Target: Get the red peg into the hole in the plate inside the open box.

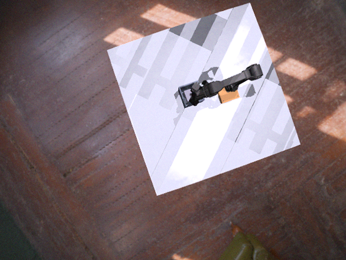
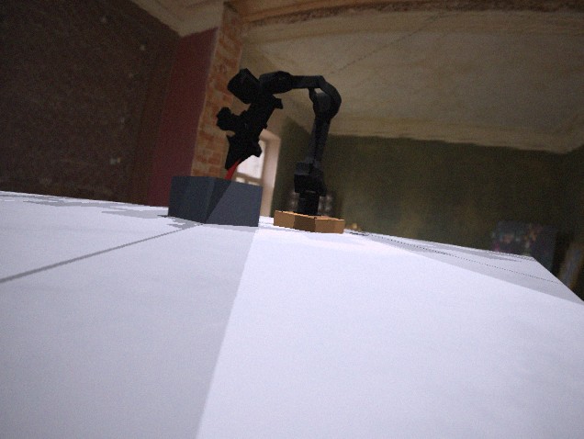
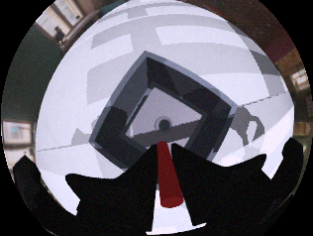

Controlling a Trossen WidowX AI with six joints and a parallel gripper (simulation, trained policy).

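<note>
Now: gripper tip 1 cm to the right of the red peg, 1 cm below it and 1 cm past it. The rest, counted from my gripper tip: dark box: 10 cm below, 2 cm to the right, 1 cm ahead; pale plate: 8 cm below, 2 cm to the right, 1 cm ahead.
</note>
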